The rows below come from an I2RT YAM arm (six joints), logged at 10 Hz.
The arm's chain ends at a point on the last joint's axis. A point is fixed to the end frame.
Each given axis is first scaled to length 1.
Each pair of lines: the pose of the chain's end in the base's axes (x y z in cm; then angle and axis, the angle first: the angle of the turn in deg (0 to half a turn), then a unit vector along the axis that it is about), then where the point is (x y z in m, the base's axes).
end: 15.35, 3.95, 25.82, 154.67, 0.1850, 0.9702, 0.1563
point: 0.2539 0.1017 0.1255
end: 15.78, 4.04, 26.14, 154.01, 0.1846, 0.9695, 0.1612
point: 0.2599 0.1036 0.1305
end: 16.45, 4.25, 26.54, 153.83, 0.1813, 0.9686, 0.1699
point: 0.2670 0.1085 0.1362
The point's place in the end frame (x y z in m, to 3 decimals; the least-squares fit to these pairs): -0.011 0.034 0.174
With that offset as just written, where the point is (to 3 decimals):
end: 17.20, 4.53, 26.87, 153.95, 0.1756, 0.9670, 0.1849
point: 0.274 0.116 0.142
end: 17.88, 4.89, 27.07, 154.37, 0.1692, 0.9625, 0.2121
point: 0.280 0.129 0.148
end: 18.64, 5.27, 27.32, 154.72, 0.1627, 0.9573, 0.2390
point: 0.286 0.141 0.156
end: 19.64, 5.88, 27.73, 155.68, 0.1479, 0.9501, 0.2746
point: 0.293 0.158 0.166
